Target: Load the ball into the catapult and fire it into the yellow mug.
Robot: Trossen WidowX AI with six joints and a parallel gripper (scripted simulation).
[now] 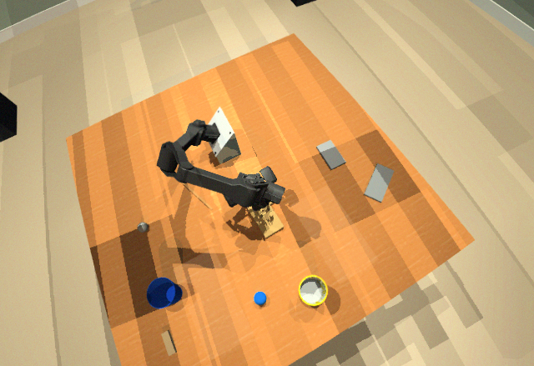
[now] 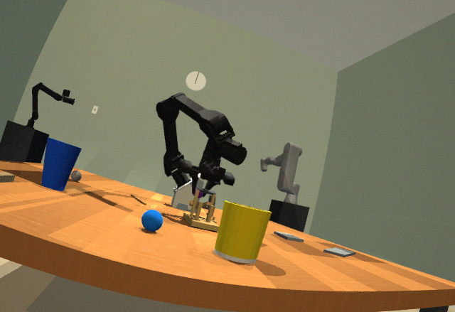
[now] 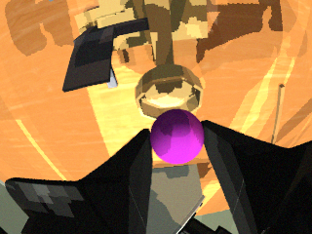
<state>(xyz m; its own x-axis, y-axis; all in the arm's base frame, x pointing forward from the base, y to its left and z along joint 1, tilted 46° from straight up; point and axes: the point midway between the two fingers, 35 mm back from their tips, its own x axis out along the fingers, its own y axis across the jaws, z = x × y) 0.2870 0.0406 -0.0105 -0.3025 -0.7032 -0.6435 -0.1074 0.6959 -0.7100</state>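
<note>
Right now the magenta ball is 1 cm above my gripper tip. Also, from my gripper tip: blue ball: 36 cm ahead, 12 cm to the right, 6 cm below; thin stick: 20 cm to the right, 10 cm behind, 8 cm below; wooden catapult: 7 cm ahead, 3 cm to the left, 3 cm below.
</note>
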